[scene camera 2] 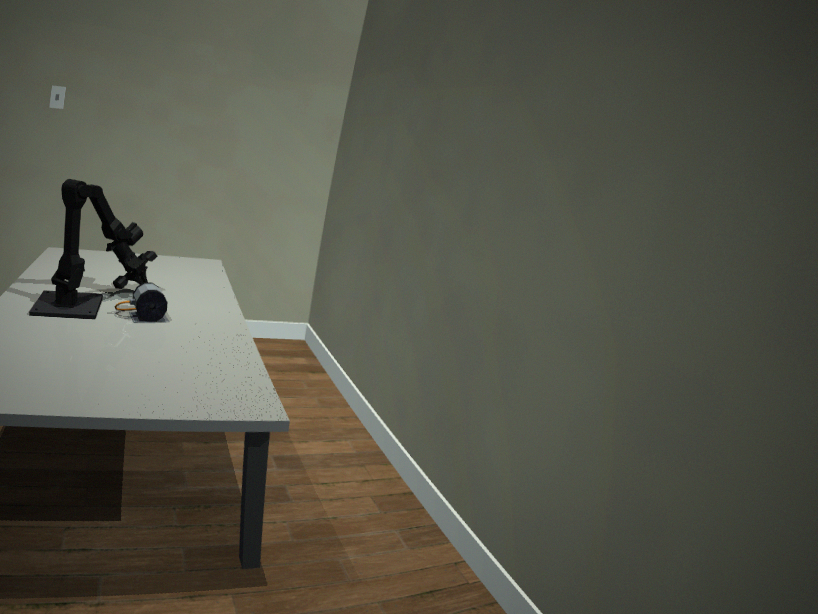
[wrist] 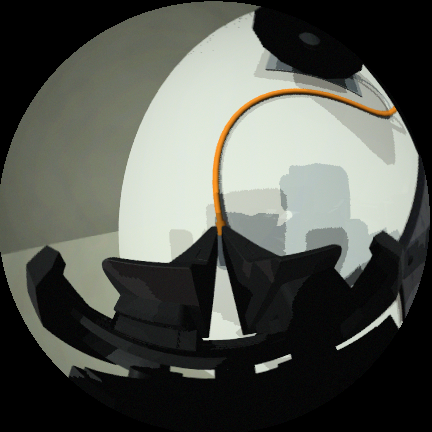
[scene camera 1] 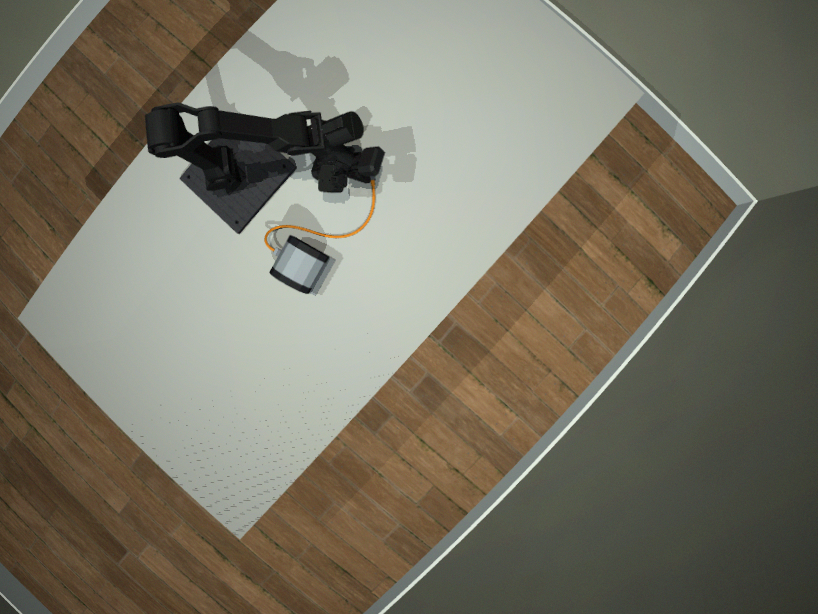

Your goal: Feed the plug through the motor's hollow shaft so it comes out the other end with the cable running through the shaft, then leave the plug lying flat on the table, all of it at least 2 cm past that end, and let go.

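Frame: origin at the arm's base, x back, y right, z up, level; centimetres.
Seen in the pictures: gripper, between the fingertips: (wrist: pixel 218 231) (scene camera 1: pixel 368 181); arm's base, origin of its link: (scene camera 2: pixel 65 303) (scene camera 1: pixel 229 177).
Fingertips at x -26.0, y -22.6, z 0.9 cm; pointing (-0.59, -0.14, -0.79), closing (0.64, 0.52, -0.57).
Observation:
Offsets run from my fingertips to a thing's middle. Level surfaces: height alone.
The motor {dy +24.9, dx -2.4, dz +2.6 cm} (scene camera 1: pixel 299 264) (scene camera 2: pixel 150 302) (wrist: pixel 285 42) lies on its side, a grey cylinder with black end caps. A small round hub (wrist: pixel 309 38) shows at the middle of the end cap facing the wrist camera. The orange cable (scene camera 1: pixel 343 235) (scene camera 2: pixel 124 306) (wrist: pixel 217 170) leaves the motor's side and curves outside it to the gripper. My gripper (scene camera 1: pixel 372 177) (scene camera 2: pixel 144 282) (wrist: pixel 218 231) is shut on the grey plug {dy -1.9, dx +1.1, dz -1.8 cm} (wrist: pixel 221 252), low over the table and apart from the motor. A thin strip of the plug shows between the fingertips; the fingers hide the rest.
The arm's dark base plate (scene camera 1: pixel 239 214) (scene camera 2: pixel 66 304) is fixed on the pale table {dz -2.5 cm} (scene camera 1: pixel 462 198) (scene camera 2: pixel 165 370), close to the motor. The far long table edge lies beyond the gripper and motor. Walls stand around the room, and shadows of the arm fall across the table.

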